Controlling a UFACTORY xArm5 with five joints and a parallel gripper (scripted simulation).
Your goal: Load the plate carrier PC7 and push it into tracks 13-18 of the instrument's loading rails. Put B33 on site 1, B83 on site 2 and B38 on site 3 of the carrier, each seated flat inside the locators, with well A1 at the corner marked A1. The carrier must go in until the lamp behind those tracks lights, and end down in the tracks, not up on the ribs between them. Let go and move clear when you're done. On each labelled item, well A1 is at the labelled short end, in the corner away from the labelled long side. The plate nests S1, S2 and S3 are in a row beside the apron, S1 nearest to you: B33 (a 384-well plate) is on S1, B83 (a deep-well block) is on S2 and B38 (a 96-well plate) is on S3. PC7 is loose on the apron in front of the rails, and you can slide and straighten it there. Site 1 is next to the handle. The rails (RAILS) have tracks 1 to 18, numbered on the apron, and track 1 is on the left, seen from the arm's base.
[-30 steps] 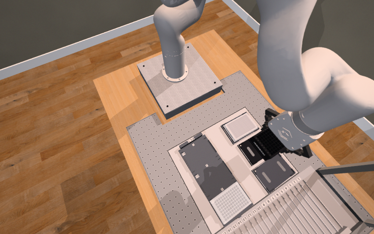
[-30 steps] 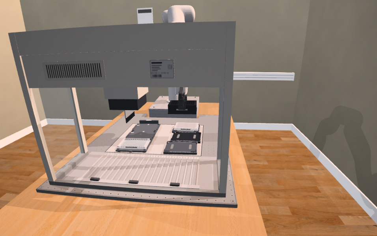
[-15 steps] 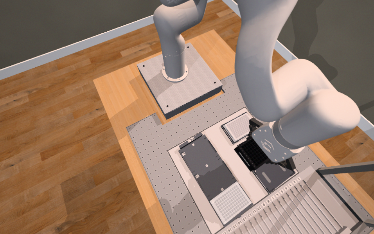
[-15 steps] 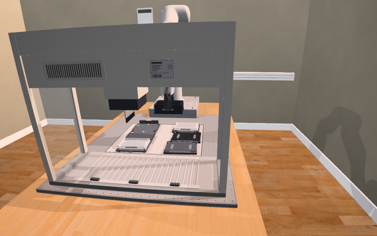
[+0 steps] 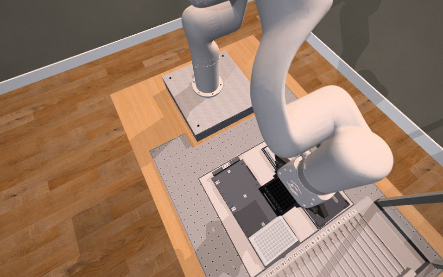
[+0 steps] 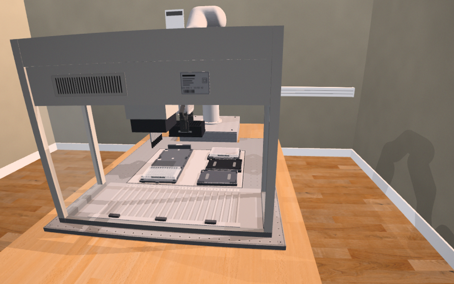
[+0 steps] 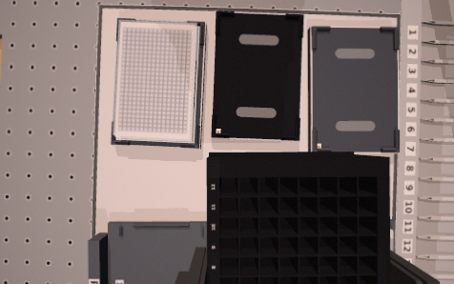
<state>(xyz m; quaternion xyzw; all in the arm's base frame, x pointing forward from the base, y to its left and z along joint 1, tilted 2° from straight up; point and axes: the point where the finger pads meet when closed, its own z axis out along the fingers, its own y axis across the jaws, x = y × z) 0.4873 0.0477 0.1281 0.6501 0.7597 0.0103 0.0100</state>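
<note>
Now: hand 16 cm above the plate carrier PC7, 9 cm to the left of it and 1 cm short of it. Round my hand: black deep-well block B83 (1 cm below); then plate nest S3 (17 cm below, 14 cm to the left, 9 cm ahead); then plate nest S2 (17 cm below, 14 cm to the left, 2 cm behind).
</note>
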